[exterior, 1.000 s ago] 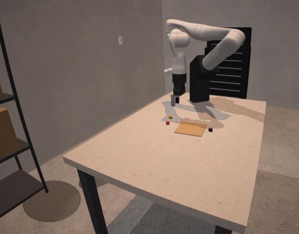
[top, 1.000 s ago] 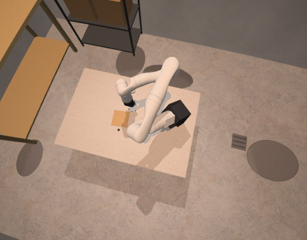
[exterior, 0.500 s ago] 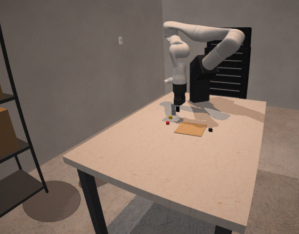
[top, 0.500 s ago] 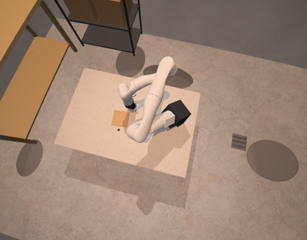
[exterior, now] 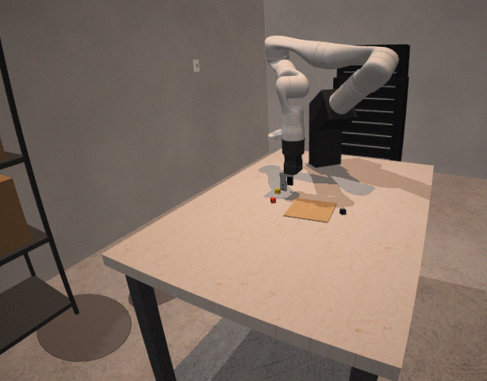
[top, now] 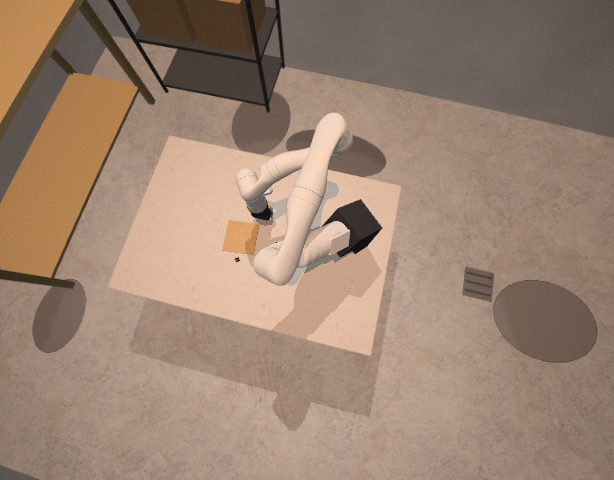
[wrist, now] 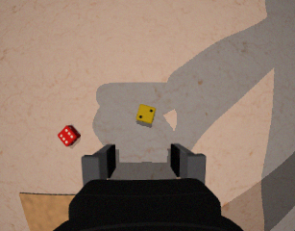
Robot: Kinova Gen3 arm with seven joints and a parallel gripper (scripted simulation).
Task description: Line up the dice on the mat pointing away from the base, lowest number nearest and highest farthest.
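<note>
Right now the yellow die is 1 cm ahead of my hand, 4 cm to the right of it and 4 cm below it. The rest, counted from my hand: tan mat: 3 cm ahead, 14 cm to the left, 4 cm below; then black die: 2 cm behind, 23 cm to the left, 4 cm below; then red die: 8 cm ahead, 1 cm to the left, 4 cm below.
</note>
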